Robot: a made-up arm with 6 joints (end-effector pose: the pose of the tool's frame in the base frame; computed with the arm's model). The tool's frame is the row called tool. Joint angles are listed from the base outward.
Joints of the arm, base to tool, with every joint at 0 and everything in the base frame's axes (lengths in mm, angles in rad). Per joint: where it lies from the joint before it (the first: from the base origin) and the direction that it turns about. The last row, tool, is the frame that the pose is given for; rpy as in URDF.
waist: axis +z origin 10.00 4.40 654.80
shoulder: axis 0.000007 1 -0.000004 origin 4.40 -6.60 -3.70
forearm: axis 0.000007 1 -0.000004 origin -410.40 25.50 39.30
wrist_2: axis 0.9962 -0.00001 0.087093 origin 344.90 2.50 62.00
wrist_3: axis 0.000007 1 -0.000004 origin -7.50 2.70 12.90
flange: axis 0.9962 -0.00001 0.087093 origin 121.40 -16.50 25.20
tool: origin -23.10 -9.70 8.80 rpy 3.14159 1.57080 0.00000
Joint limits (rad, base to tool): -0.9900..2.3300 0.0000..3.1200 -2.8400..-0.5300 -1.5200..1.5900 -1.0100..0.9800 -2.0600..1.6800
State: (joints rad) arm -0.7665 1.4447 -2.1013 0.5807 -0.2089 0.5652
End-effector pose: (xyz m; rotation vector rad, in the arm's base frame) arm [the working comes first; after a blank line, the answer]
Working (the frame after each row of the table, in the pose's form):
after waist: 0.0100 0.0044 0.6548 0.0000 0.0000 -0.7665
after shoulder: 0.0086 -0.0034 0.6511 0.5516 1.3681 -0.6260
after forearm: 0.0172 0.0237 1.0632 -0.2515 -0.6237 -0.7382
after wrist_2: 0.1884 -0.1377 1.3228 0.2651 -0.8000 -0.4827
after wrist_3: 0.1753 -0.1322 1.3279 0.2168 -1.0035 -0.5159
after flange: 0.2010 -0.2064 1.4252 0.6908 -1.1352 -0.1771

0.1853 -0.2069 1.4038 -2.4775 -0.4503 0.4873
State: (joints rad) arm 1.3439 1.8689 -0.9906 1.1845 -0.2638 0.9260
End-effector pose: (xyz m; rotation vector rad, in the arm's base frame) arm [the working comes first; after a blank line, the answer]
Working (the frame after each row of the table, in the pose's form):
after waist: 0.0100 0.0044 0.6548 0.0000 0.0000 1.3439
after shoulder: 0.0174 0.0072 0.6511 -1.2296 1.5458 0.9085
after forearm: 0.0281 0.1670 1.0319 -0.5877 0.7388 1.2511
after wrist_2: 0.0860 0.4286 0.8060 0.4231 1.3377 0.7038
after wrist_3: 0.0974 0.4269 0.8158 0.4980 1.0889 0.6245
after flange: 0.1636 0.4962 0.7355 1.3372 1.3312 0.1511

0.1567 0.4709 0.7392 -0.0255 -1.1631 2.1062
